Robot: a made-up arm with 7 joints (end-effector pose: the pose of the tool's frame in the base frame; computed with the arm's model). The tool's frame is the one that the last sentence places. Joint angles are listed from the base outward.
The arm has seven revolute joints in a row. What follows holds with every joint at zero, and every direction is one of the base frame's.
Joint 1 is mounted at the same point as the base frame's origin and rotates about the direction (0, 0.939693, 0.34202), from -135 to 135 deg.
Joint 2 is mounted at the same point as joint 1 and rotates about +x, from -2.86 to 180 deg.
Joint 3 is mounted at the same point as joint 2 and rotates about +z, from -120 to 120 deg.
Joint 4 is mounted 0.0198 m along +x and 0.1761 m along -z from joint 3 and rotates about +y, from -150 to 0.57 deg.
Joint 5 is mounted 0.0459 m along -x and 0.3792 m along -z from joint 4 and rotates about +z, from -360 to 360 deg.
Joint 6 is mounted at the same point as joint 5 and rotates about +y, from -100 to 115 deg.
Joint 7 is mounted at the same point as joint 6 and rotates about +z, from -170 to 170 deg.
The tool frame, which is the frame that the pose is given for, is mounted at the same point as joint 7; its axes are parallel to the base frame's.
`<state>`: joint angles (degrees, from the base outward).
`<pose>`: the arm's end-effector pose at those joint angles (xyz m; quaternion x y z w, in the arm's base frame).
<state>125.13 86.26 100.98 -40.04 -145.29 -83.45 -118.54</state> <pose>0.0298 0.5005 0.2165 0.6932 -0.0766 0.6793 0.2285</pose>
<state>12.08 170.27 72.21 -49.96 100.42 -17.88 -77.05</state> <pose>0.1943 -0.1763 0.4660 -0.5840 0.7368 0.3027 0.1565</pose>
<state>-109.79 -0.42 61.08 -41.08 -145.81 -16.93 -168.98</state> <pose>0.4629 -0.0788 0.2767 -0.6770 -0.5887 0.2313 0.3763</pose>
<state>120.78 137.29 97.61 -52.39 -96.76 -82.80 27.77</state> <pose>0.4158 0.3152 -0.1009 -0.0800 0.2485 -0.9061 0.3329</pose>
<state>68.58 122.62 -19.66 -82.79 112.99 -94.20 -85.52</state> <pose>0.0697 0.3995 -0.2456 0.6836 -0.3776 -0.5124 0.3572</pose>
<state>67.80 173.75 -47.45 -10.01 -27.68 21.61 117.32</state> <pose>0.4611 0.2026 0.2425 0.8237 -0.1564 -0.5233 0.1523</pose>
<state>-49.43 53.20 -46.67 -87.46 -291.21 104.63 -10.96</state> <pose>0.4487 -0.0951 -0.0622 0.0466 0.1074 -0.4174 0.9011</pose>
